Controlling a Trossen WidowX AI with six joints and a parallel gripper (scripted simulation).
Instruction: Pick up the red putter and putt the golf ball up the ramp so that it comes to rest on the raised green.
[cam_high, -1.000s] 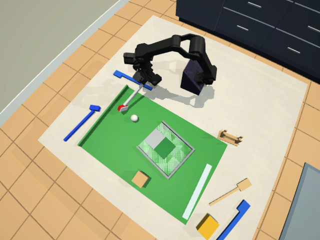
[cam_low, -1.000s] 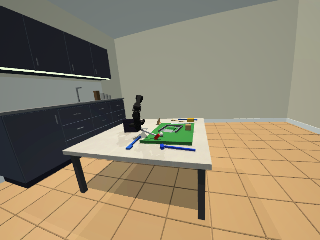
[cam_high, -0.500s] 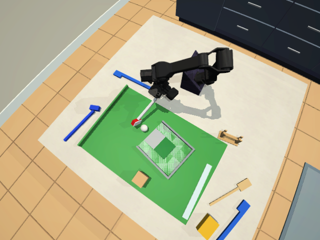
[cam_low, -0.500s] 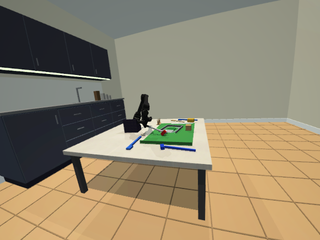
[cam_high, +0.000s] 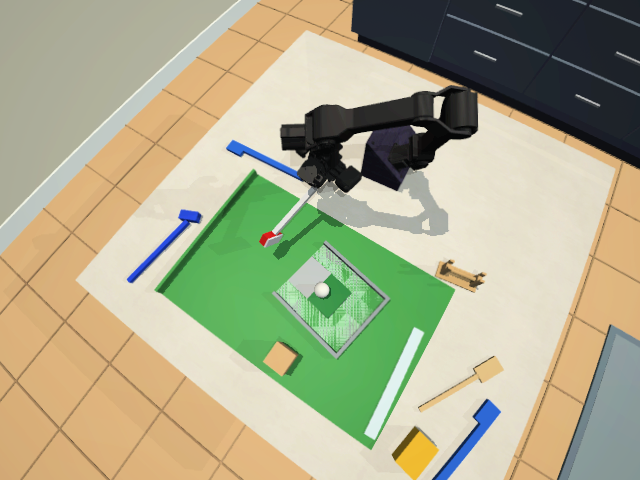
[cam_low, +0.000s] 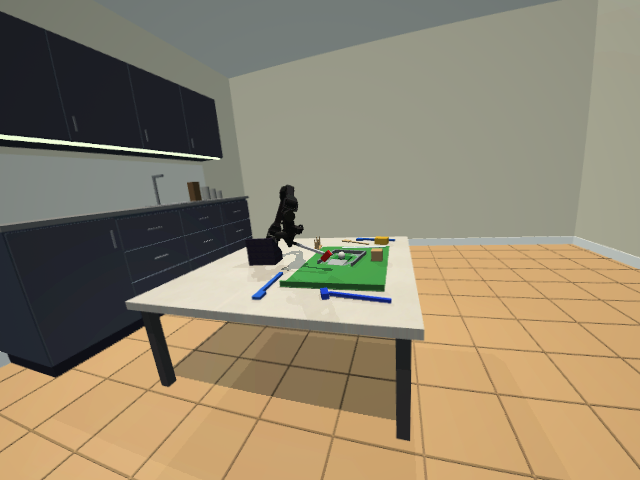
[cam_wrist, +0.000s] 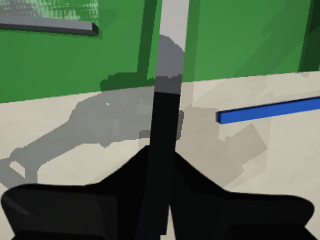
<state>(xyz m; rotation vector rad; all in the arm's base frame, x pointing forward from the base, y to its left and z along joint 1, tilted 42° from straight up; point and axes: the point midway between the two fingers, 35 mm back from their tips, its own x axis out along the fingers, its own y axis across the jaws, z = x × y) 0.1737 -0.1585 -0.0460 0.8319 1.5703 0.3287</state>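
The red putter lies 11 cm ahead of my gripper tip and 3 cm to the right of it. Also, from my gripper tip: white golf ball: 28 cm ahead, 11 cm to the left, 9 cm below; tan block: 48 cm ahead, 9 cm to the left, 9 cm below; green mat: 30 cm ahead, 12 cm below, 6 cm to the left.
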